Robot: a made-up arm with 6 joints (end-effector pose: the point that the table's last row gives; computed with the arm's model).
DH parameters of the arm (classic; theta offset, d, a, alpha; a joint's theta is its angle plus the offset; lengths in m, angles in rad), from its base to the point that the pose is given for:
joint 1: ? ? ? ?
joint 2: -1.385 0 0.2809 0
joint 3: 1.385 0 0.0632 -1.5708
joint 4: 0 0.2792 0 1.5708
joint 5: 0 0 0.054 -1.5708
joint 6: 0 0.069 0 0
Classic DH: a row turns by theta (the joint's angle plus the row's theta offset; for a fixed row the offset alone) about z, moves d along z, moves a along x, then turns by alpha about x.
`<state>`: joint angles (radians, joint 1 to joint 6).
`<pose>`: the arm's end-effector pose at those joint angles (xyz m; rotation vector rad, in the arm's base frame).
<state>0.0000 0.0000 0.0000 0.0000 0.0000 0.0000</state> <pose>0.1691 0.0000 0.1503 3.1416 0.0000 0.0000</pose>
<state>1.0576 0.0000 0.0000 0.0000 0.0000 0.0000</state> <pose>0.0830 0.1473 0.1503 2.7125 1.5849 0.0000</pose>
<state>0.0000 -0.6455 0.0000 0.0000 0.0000 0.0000</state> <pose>0.1785 0.0000 0.2665 2.9794 0.0000 0.9964</pose>
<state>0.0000 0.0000 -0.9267 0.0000 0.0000 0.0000</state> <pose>0.4007 0.0000 0.3831 2.8103 0.0000 1.4041</pose>
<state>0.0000 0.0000 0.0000 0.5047 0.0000 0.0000</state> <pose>0.1624 -0.0261 0.1503 3.0421 -0.7844 0.0000</pose>
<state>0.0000 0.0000 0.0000 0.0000 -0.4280 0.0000</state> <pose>0.1929 0.0000 0.1789 3.0699 0.0000 0.6672</pose>
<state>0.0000 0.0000 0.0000 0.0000 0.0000 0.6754</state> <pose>0.1691 0.0000 0.1503 2.9641 -1.0409 0.0000</pose>
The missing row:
joint 1: 0 0.2224 0 -1.5708
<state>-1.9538 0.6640 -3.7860 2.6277 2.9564 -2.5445</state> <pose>-0.0055 -0.1001 0.6315 -0.1130 2.9764 0.1909</pose>
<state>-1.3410 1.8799 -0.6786 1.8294 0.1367 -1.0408</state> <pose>-0.0563 0.0536 -0.0876 -1.0360 2.0846 1.4345</pose>
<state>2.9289 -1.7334 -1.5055 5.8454 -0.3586 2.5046</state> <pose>0.4260 -0.1244 0.5395 0.5163 0.0438 1.8116</pose>
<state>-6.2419 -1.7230 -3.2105 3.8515 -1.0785 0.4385</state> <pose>-0.5409 0.0340 0.1761 -0.8495 -0.5345 0.5374</pose>
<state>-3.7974 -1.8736 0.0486 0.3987 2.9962 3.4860</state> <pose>0.0392 -0.0613 0.2492 2.1843 -0.7276 1.4276</pose>
